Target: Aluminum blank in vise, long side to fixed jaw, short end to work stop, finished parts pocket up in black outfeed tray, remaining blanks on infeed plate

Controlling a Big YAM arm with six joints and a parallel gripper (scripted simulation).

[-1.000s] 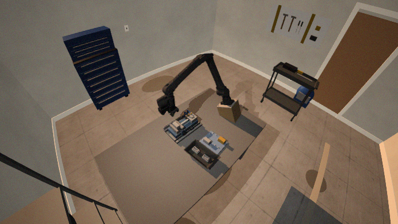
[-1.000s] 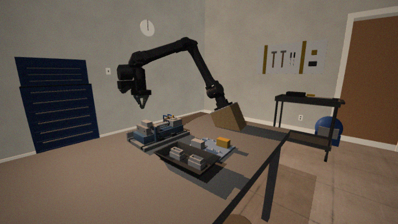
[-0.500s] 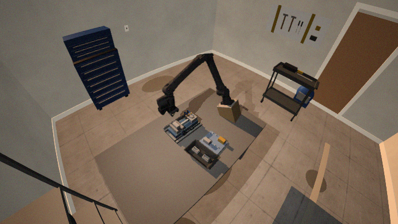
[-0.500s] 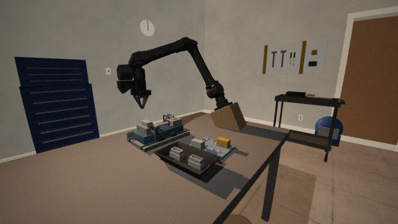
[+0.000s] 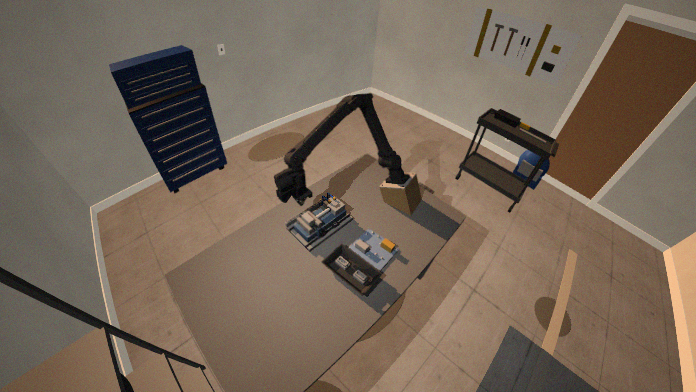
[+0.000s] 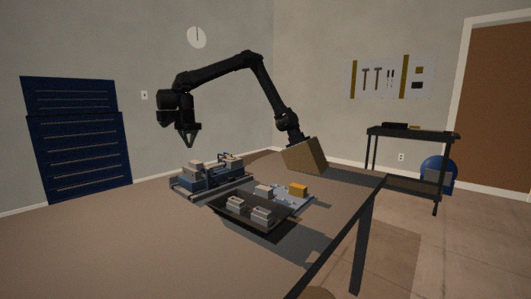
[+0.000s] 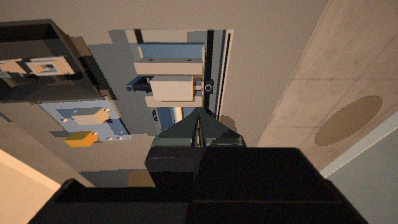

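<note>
The vise lies 130 mm below my hand, 70 mm behind it and 50 mm to the left of it. Round my hand: yellow brass blank: 400 mm to the left, 160 mm behind, 150 mm below.
</note>
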